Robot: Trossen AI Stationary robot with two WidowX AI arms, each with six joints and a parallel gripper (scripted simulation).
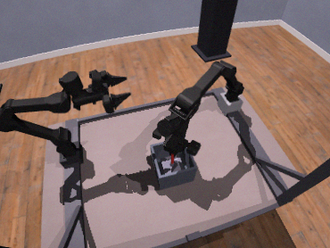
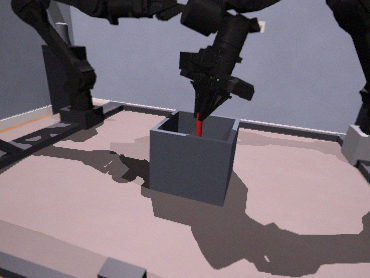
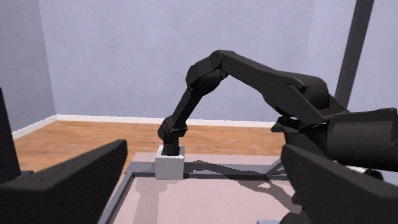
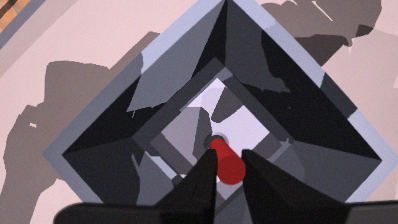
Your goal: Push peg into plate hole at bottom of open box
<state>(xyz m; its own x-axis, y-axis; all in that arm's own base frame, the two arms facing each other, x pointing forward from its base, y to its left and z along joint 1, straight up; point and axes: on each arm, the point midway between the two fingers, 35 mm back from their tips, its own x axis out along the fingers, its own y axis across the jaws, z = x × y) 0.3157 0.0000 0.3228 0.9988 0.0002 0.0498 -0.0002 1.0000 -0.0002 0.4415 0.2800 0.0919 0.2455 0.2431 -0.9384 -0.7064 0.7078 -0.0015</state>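
The red peg is 10 mm behind my right hand, 10 mm to the left of it and 60 mm below it. The rest, counted from my right hand: light plate 10 mm to the left, 140 mm below.
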